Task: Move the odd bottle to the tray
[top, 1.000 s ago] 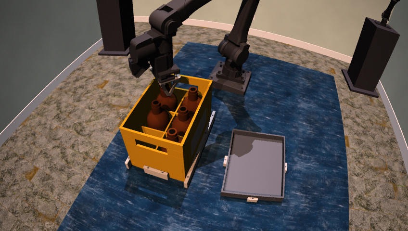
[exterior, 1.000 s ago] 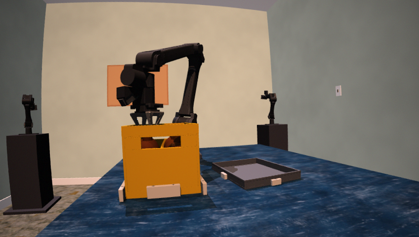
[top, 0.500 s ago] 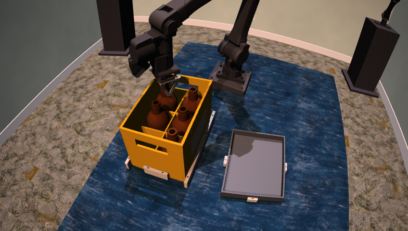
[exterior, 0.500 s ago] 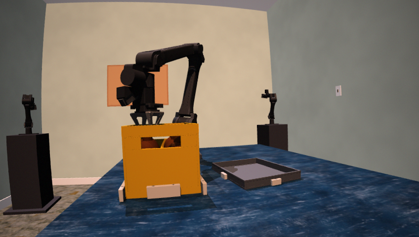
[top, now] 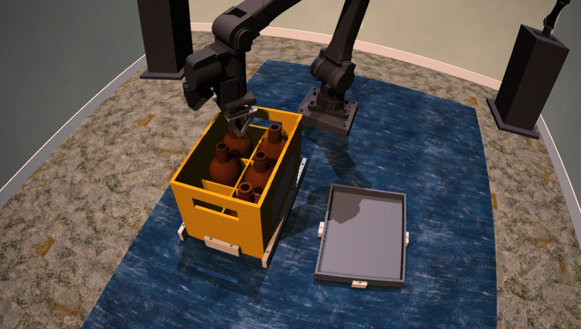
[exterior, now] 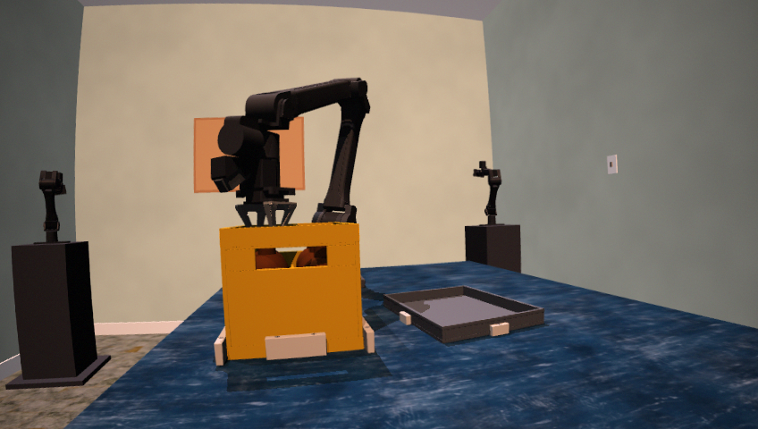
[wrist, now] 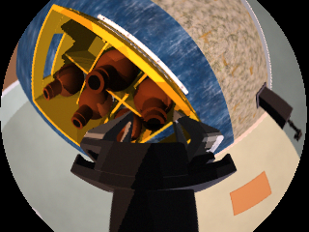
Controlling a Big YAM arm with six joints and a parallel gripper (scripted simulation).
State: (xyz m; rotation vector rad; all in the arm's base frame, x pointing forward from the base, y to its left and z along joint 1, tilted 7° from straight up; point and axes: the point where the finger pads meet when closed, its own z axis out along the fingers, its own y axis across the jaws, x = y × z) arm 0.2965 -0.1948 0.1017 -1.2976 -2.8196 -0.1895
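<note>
Now: the orange crate 9 cm ahead of my hand, 7 cm below it and 4 cm to the left of it. The rest, counted from my hand: dark grey tray 32 cm to the left, 14 cm below, 13 cm ahead.
</note>
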